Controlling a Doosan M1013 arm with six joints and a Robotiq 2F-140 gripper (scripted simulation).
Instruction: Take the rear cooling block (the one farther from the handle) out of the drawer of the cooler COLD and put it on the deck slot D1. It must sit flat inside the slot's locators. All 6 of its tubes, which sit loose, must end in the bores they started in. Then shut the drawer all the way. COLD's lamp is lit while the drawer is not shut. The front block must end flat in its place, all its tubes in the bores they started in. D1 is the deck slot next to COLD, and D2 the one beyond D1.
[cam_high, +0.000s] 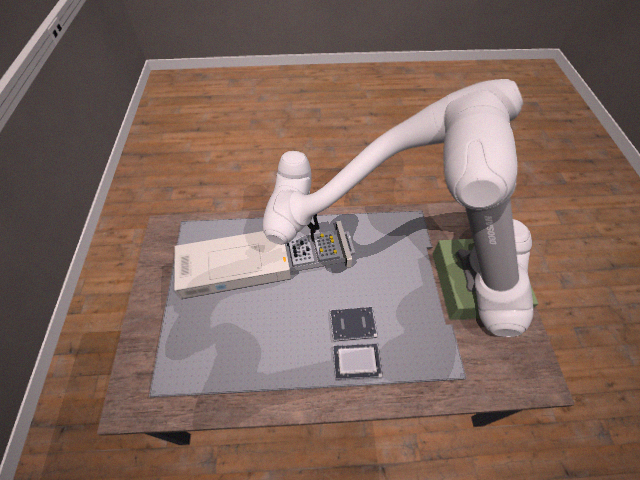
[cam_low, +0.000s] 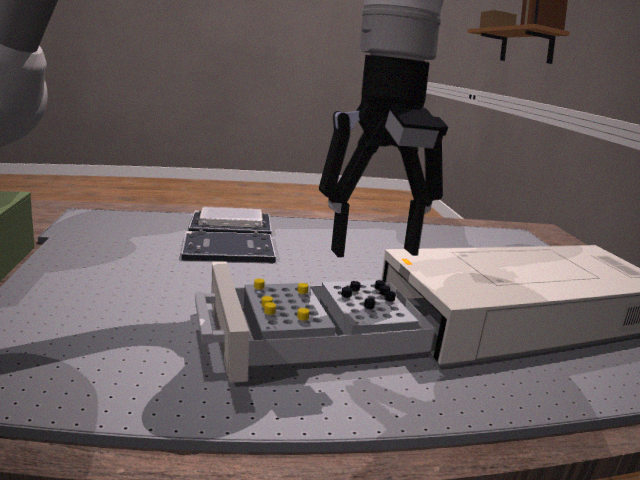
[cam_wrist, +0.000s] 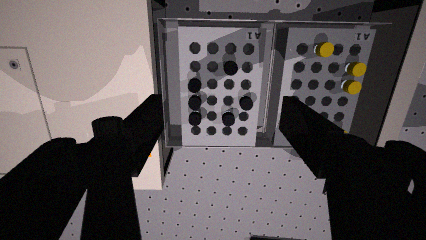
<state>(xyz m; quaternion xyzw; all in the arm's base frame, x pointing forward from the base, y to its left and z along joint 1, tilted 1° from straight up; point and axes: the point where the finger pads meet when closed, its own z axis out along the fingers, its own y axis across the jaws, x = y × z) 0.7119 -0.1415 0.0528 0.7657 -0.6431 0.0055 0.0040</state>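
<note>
The cooling block lies 11 cm below my hand. Round my hand: deck slot D1 (31 cm to the left, 19 cm behind, 14 cm below); then drawer (10 cm below, 7 cm behind, 1 cm to the right); then cooler COLD (10 cm below, 10 cm ahead, 2 cm to the left).
</note>
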